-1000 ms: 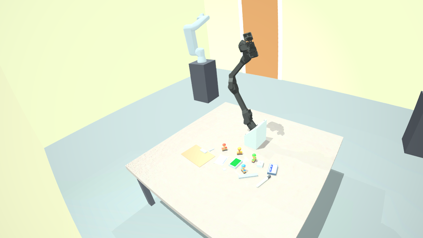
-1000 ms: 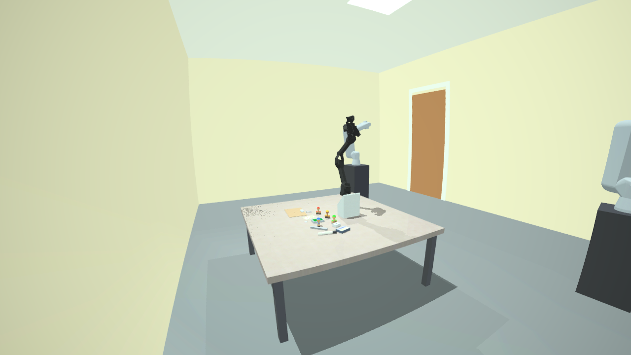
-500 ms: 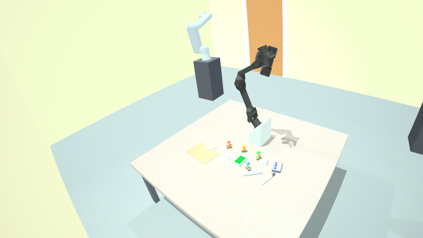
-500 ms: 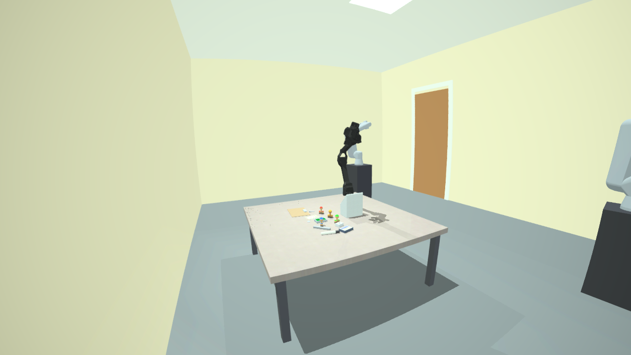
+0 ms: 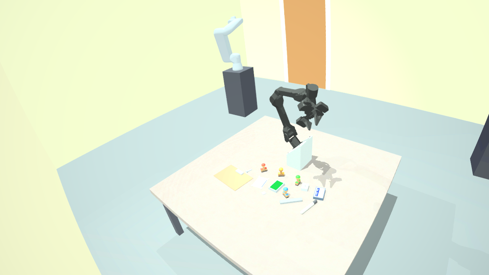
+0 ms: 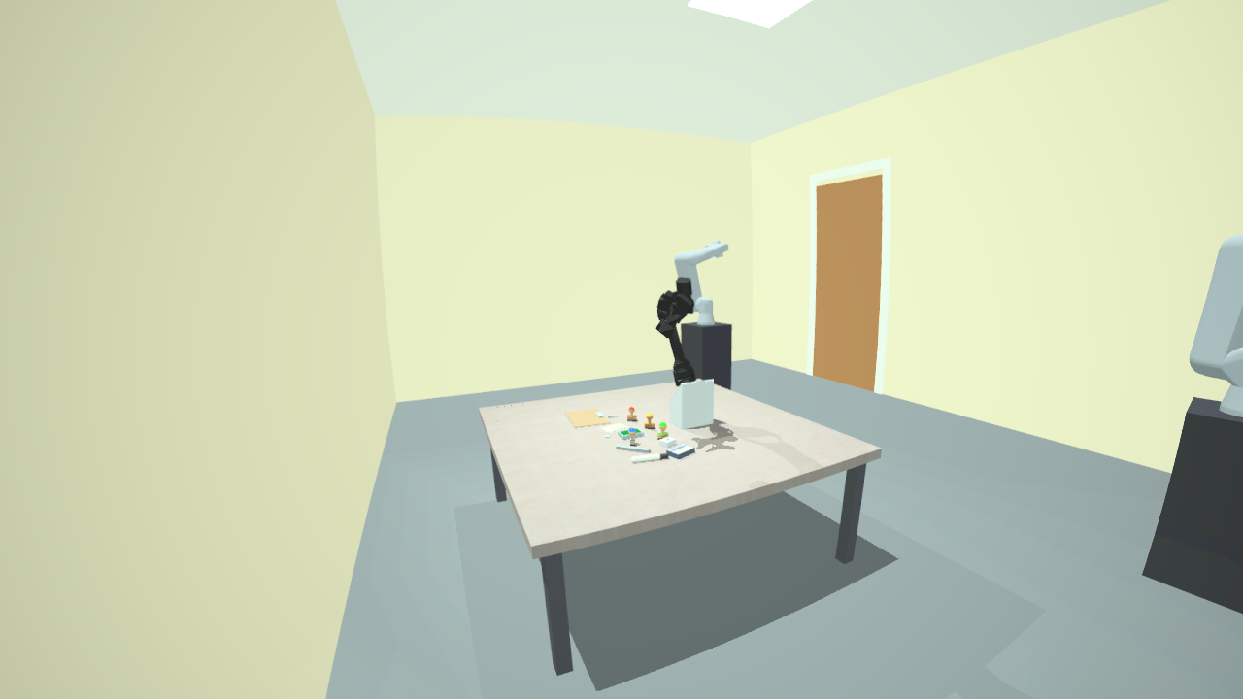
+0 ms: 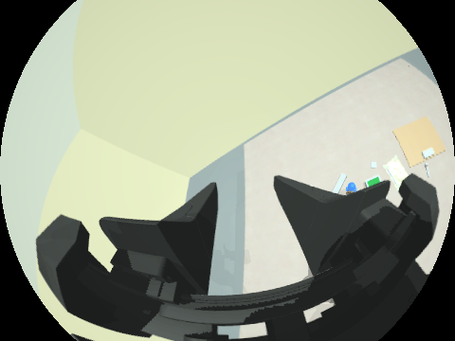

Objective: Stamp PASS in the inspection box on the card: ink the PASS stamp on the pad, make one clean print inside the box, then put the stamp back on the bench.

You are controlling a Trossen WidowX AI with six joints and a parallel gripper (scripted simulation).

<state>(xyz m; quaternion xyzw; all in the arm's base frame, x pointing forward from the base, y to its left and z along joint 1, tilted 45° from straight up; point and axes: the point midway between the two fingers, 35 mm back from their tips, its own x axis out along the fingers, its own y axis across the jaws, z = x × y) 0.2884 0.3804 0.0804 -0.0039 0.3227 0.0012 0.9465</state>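
Now: the green-knobbed stamp 440 mm below my gripper tip, 110 mm to the right of it and 60 mm behind it. Round my gripper tip: blue-knobbed stamp (440 mm below, 120 mm to the right, 70 mm ahead); then white pen (450 mm below, 70 mm ahead, 50 mm to the left); then blue-and-white box (450 mm below, 50 mm to the left, 40 mm behind).
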